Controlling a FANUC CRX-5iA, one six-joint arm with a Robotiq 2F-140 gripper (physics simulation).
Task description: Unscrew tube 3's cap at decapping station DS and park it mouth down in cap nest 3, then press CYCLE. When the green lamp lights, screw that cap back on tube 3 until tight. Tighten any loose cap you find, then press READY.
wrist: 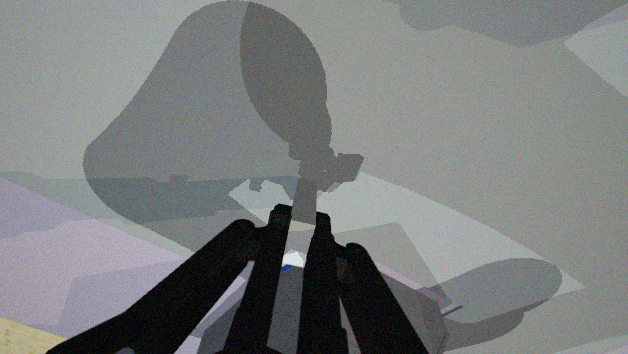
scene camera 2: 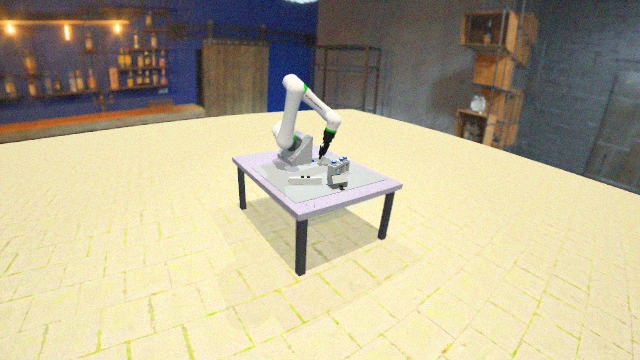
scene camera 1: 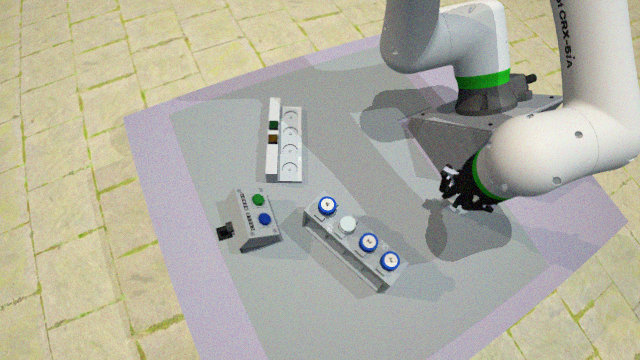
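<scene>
My gripper is shut with nothing between its fingers, low over the mat right of the tube rack. In the wrist view a sliver of the blue and white cap 3 shows behind the finger bars, beside the grey pedestal; in scene camera 1 the gripper hides it. Tube 3 stands uncapped in the rack, between blue caps 4 and 2; cap 1 is at the end. The cap nest strip holds four empty nests.
A button box with a green button and a blue button stands left of the rack. Two unlit lamps sit on the bar beside the nests. The arm's base pedestal is just behind the gripper.
</scene>
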